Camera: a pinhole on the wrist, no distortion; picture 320 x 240 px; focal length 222.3 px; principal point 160.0 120.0 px. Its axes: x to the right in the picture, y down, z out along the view. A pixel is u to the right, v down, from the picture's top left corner.
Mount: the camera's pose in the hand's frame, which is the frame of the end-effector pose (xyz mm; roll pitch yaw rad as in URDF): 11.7 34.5 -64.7 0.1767 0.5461 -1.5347
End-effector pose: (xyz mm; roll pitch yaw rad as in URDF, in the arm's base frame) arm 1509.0 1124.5 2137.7 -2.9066 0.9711 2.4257
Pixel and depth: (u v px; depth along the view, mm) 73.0 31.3 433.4
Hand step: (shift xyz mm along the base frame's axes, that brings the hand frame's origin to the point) 235.3 -361.8 -2.3
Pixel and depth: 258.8 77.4 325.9
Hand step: -101.5 -278.1 44.7
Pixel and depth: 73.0 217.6 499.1
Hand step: 106.5 -332.7 -378.1
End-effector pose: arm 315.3 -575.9 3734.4 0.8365 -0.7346 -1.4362
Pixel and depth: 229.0 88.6 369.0
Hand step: -301.4 -15.6 -112.9
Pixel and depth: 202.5 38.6 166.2
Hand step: -91.6 27.3 -66.1
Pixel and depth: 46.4 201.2 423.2
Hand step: -335.6 75.6 268.7
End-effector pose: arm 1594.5 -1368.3 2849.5 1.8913 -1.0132 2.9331
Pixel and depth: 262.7 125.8 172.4
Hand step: -103.1 20.7 -75.6
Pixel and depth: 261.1 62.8 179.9
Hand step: -78.9 12.2 -120.1
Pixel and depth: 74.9 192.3 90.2
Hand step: -1.9 38.0 23.9
